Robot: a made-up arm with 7 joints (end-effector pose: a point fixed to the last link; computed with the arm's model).
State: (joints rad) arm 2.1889 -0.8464 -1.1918 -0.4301 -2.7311 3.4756 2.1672
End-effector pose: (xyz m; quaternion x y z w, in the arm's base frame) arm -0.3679 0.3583 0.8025 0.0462 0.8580 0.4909 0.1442
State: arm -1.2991 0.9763 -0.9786 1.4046 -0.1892 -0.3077 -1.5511
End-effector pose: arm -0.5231 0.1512 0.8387 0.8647 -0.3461 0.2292 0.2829
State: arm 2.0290 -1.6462 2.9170 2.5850 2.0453 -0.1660 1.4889
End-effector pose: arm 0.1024 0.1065 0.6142 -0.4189 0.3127 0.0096 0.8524
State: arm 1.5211 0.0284 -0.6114 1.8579 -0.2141 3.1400 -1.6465
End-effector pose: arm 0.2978 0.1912 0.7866 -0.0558 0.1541 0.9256 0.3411
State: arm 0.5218 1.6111 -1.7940 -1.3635 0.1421 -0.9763 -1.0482
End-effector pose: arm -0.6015 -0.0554 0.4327 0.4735 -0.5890 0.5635 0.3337
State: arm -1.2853 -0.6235 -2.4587 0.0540 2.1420 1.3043 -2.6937
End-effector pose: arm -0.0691 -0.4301 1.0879 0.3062 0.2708 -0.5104 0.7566
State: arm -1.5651 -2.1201 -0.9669 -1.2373 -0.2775 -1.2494 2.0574
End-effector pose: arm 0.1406 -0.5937 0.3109 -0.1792 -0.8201 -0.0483 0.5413
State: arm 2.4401 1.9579 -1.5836 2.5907 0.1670 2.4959 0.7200
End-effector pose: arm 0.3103 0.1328 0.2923 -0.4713 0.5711 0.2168 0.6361
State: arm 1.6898 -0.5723 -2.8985 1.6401 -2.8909 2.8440 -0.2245
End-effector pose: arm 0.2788 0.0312 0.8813 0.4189 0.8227 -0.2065 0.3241
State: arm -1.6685 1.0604 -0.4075 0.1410 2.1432 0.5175 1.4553
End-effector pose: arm -0.0288 0.6401 0.9349 -0.6297 0.0126 -0.6873 0.3618
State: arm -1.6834 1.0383 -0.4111 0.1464 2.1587 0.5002 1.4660
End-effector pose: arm -0.0197 0.6276 0.9505 -0.6303 0.0334 -0.6836 0.3666
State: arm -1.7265 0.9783 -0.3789 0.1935 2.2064 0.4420 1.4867
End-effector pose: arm 0.0056 0.5810 0.9983 -0.6361 0.0950 -0.6561 0.3948
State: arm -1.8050 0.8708 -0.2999 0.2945 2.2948 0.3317 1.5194
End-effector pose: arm 0.0437 0.4806 1.0741 -0.6379 0.1963 -0.5908 0.4533
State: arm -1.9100 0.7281 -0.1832 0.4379 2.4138 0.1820 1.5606
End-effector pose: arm 0.0746 0.3281 1.1453 -0.6207 0.3002 -0.4877 0.5354
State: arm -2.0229 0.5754 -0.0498 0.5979 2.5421 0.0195 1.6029
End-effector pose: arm 0.0800 0.1564 1.1802 -0.5836 0.3640 -0.3701 0.6245
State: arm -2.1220 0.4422 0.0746 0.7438 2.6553 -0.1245 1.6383
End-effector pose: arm 0.0631 0.0119 1.1765 -0.5426 0.3762 -0.2709 0.7005
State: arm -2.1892 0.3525 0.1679 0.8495 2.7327 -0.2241 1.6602
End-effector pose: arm 0.0436 -0.0789 1.1565 -0.5135 0.3606 -0.2082 0.7503
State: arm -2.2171 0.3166 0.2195 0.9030 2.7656 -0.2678 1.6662
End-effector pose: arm 0.0372 -0.1161 1.1421 -0.5012 0.3464 -0.1795 0.7724
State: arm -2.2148 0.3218 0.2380 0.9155 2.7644 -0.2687 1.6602
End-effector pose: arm 0.0442 -0.1174 1.1386 -0.5017 0.3427 -0.1720 0.7754
